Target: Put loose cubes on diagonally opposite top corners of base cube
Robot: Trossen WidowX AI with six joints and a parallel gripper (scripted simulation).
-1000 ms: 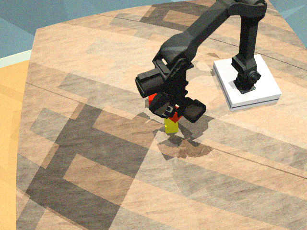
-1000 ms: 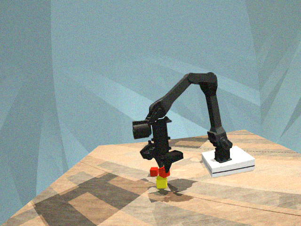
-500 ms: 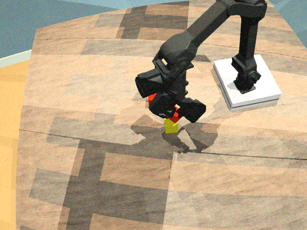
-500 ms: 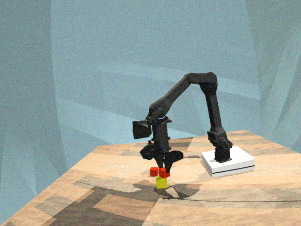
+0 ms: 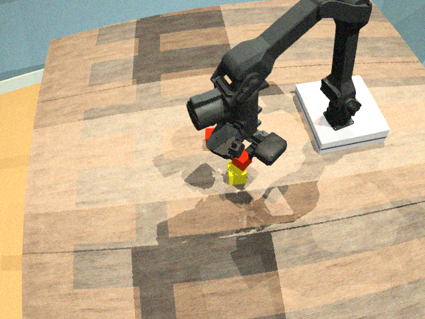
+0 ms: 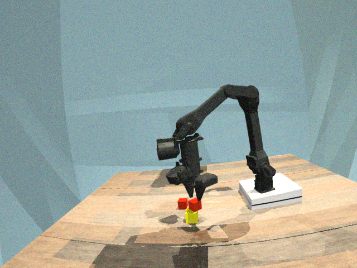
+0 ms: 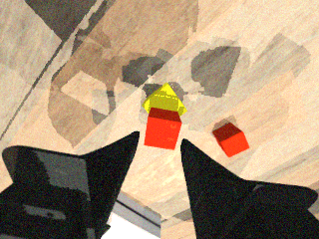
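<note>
Right now the yellow base cube is 2 cm ahead of my gripper tip, 1 cm to the left of it and 6 cm below it.
</note>
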